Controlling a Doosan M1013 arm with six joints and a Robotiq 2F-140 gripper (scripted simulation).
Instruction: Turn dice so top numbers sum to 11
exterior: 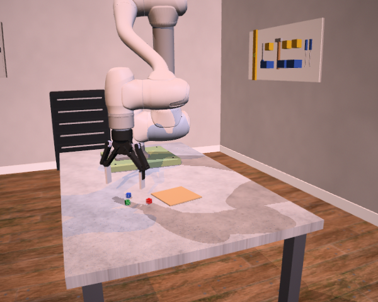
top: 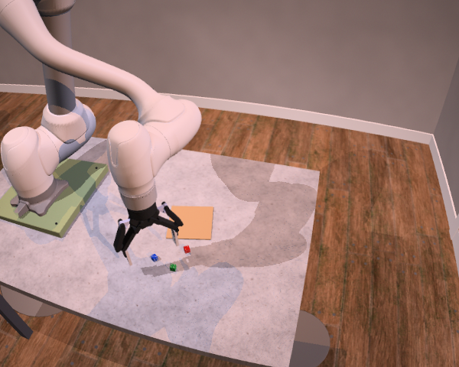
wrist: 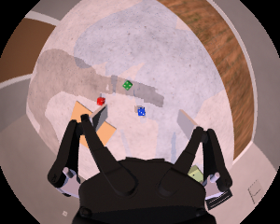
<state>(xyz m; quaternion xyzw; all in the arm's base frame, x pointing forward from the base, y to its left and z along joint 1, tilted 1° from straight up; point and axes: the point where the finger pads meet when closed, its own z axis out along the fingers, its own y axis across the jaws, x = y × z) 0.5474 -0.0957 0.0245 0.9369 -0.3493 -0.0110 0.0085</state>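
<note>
The blue die lies 10 mm behind my hand, 10 mm to the left of it and 50 mm below it. The rest, counted from my hand: red die 70 mm ahead, 70 mm to the left, 50 mm below; then orange mat 40 mm ahead, 180 mm to the left, 60 mm below; then green die 60 mm ahead, 50 mm below.
</note>
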